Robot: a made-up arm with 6 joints. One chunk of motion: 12 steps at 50 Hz.
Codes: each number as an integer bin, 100 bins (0 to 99) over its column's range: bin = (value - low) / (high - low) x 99, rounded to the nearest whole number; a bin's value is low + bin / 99 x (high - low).
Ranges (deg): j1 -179.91..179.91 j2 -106..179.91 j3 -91.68..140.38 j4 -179.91..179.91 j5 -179.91..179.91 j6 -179.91..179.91
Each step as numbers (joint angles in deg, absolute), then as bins.
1 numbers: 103.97 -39.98 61.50 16.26 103.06 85.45
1 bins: 78 23 65 54 78 73
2 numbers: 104.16 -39.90 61.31 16.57 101.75 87.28
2 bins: 78 23 65 54 77 74
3 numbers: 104.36 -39.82 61.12 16.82 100.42 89.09
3 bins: 78 23 65 54 77 74
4 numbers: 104.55 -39.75 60.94 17.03 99.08 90.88
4 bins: 78 23 65 54 77 75
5 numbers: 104.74 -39.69 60.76 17.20 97.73 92.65
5 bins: 78 23 65 54 76 75
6 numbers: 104.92 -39.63 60.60 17.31 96.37 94.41
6 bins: 78 23 65 54 76 75
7 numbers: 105.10 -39.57 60.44 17.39 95.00 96.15
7 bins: 78 23 65 54 76 76
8 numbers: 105.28 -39.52 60.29 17.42 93.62 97.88
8 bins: 78 23 65 54 75 76
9 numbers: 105.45 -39.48 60.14 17.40 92.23 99.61
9 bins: 79 23 65 54 75 77
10 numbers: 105.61 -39.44 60.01 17.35 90.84 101.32
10 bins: 79 23 65 54 74 77
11 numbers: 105.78 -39.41 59.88 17.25 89.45 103.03
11 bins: 79 23 65 54 74 78
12 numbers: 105.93 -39.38 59.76 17.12 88.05 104.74
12 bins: 79 23 65 54 74 78
